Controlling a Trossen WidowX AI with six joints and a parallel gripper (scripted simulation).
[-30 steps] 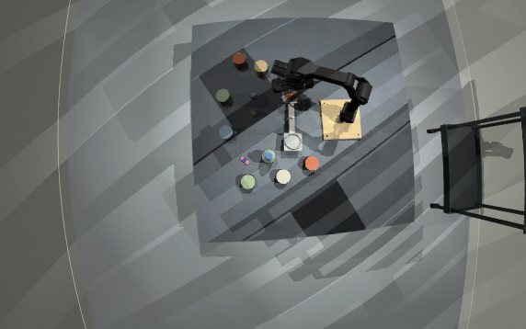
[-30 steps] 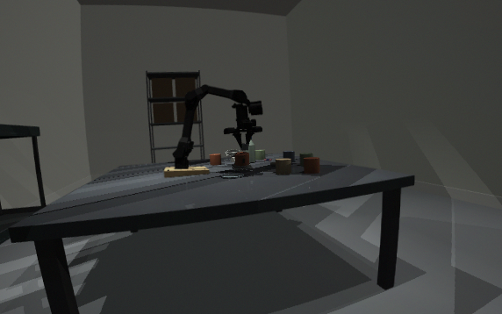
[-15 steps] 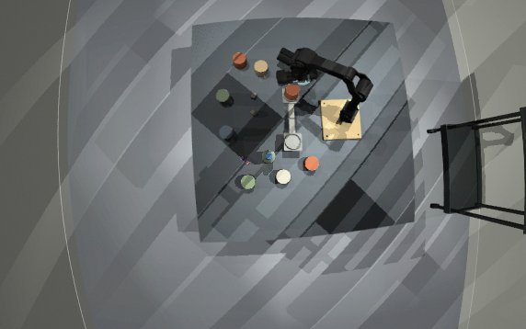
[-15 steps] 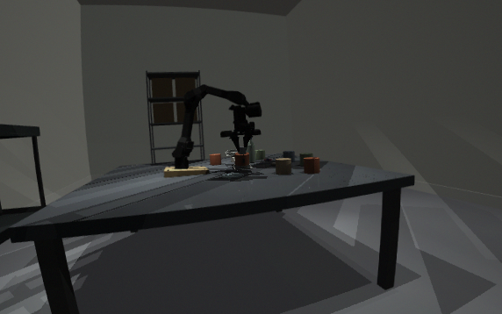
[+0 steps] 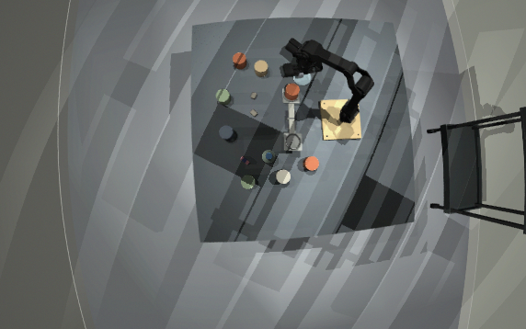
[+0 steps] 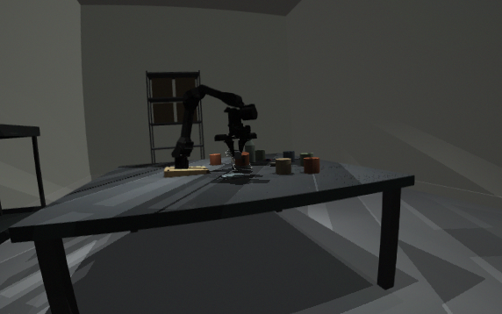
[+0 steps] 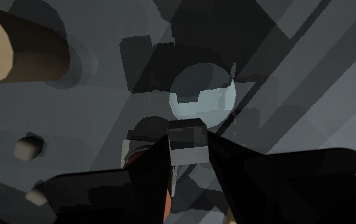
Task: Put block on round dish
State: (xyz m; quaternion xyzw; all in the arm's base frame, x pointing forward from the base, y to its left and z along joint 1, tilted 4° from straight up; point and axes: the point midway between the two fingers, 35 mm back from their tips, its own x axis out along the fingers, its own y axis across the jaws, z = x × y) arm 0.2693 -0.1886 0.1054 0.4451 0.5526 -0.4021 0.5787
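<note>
Now: the round dish 30 mm behind my gripper tip, 30 mm to the right of it and 90 mm below it. The rest, counted from my gripper tip: balance beam (30 mm ahead, 230 mm to the left, 50 mm below); then tan cup (210 mm ahead, 30 mm to the right, 50 mm below); then balance (30 mm ahead, 230 mm to the left, 60 mm below).
</note>
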